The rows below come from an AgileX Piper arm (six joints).
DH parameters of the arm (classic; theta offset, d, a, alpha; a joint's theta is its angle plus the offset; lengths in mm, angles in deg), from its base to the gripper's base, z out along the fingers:
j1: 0 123 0 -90
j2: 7.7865 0 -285.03 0
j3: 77.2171 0 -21.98 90
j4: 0 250.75 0 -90
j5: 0 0 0 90
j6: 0 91 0 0
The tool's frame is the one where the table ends.
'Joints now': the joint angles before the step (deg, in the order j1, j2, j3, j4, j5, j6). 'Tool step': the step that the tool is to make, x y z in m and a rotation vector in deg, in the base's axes. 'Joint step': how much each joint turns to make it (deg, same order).
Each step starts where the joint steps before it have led.
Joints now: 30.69, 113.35, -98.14, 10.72, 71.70, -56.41
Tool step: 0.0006, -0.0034, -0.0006, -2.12, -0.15, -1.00
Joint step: -0.01, 0.00, -0.02, -2.17, 0.74, 1.53
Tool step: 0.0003, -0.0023, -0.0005, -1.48, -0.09, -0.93
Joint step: 0.02, -0.01, 0.04, -1.52, 0.49, 1.30
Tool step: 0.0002, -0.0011, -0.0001, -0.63, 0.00, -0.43
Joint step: -0.02, 0.01, -0.02, -0.62, 0.28, 0.56
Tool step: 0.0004, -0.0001, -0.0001, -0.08, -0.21, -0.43
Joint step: 0.01, 0.00, 0.02, -0.23, -0.21, 0.46
